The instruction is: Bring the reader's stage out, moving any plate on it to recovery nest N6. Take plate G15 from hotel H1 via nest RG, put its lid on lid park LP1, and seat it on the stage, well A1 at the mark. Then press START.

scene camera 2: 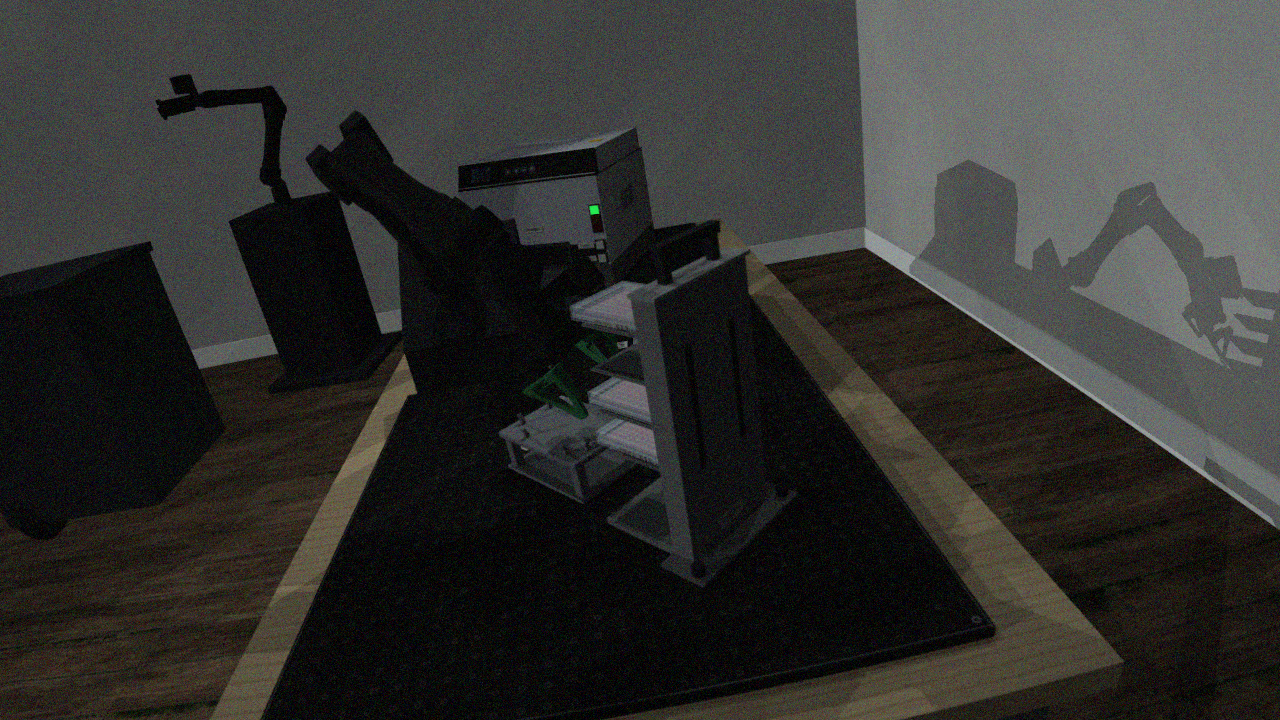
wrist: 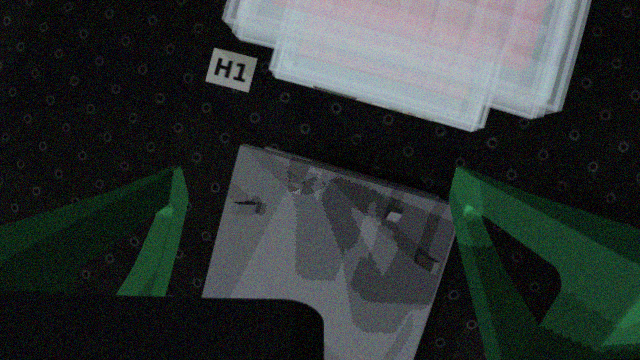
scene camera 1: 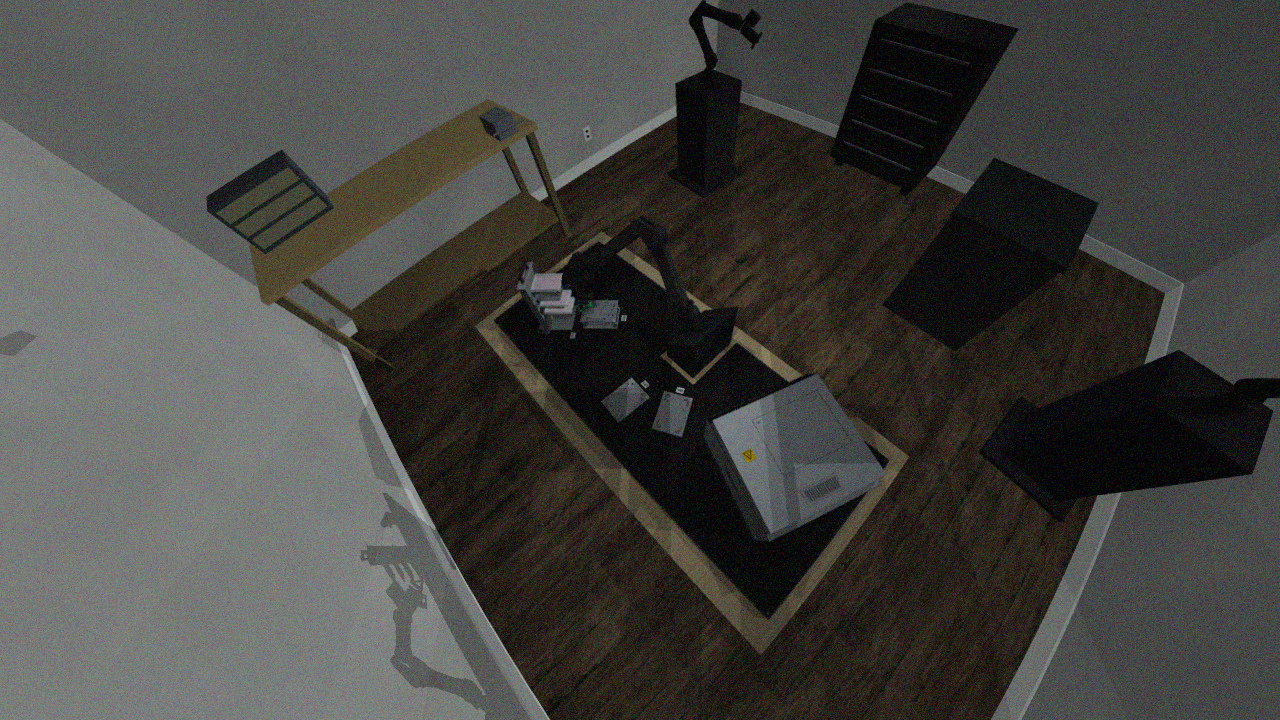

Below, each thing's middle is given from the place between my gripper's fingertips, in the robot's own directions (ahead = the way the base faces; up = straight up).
Right now the H1 label (wrist: 229,69) is 9 cm ahead of my hand, 3 cm to the left of it and 12 cm below it.
